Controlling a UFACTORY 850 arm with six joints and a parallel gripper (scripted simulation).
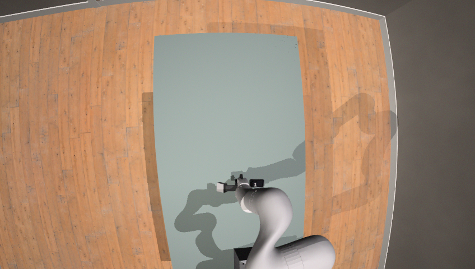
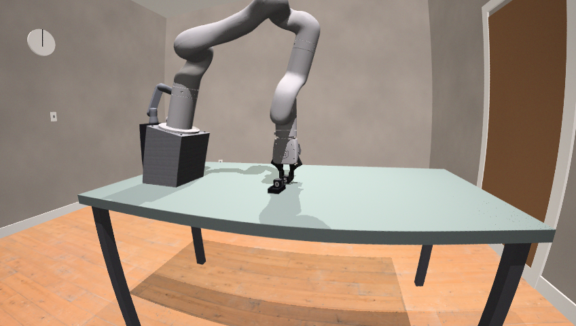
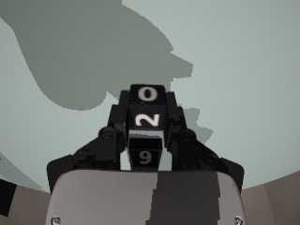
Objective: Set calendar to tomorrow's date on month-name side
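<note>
My hand is 10 mm above the black cube. From my hand the other things lie so: black tray 110 mm to the right, 30 mm below, 10 mm behind.
</note>
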